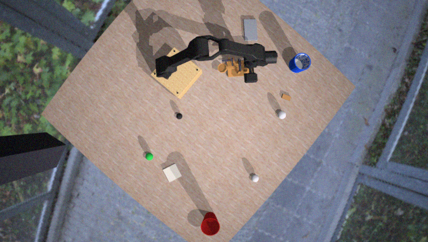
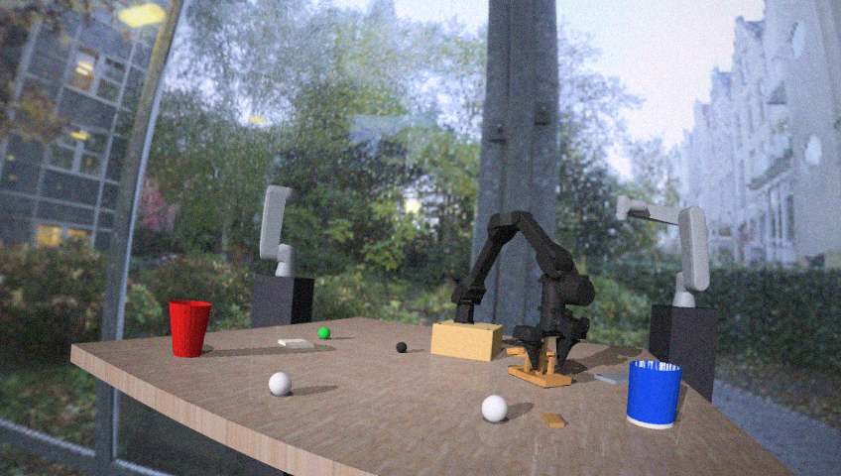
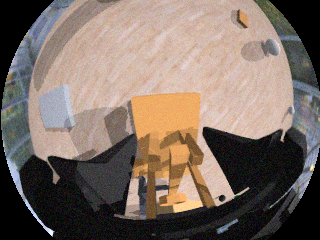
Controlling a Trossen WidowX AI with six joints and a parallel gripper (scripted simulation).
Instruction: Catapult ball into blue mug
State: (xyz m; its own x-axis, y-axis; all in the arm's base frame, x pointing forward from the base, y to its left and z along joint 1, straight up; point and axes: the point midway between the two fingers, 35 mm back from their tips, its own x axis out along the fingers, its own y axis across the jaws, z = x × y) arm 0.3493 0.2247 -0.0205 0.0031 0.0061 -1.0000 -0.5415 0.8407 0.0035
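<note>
Right now the black ball is 190 mm behind my gripper tip, 390 mm to the right of it and 20 mm below it. The rest, counted from my gripper tip: small orange block (270 mm ahead, 30 mm to the right, 30 mm below); then grey block (80 mm behind, 210 mm to the left, 30 mm below); then blue mug (230 mm ahead, 150 mm to the left).
</note>
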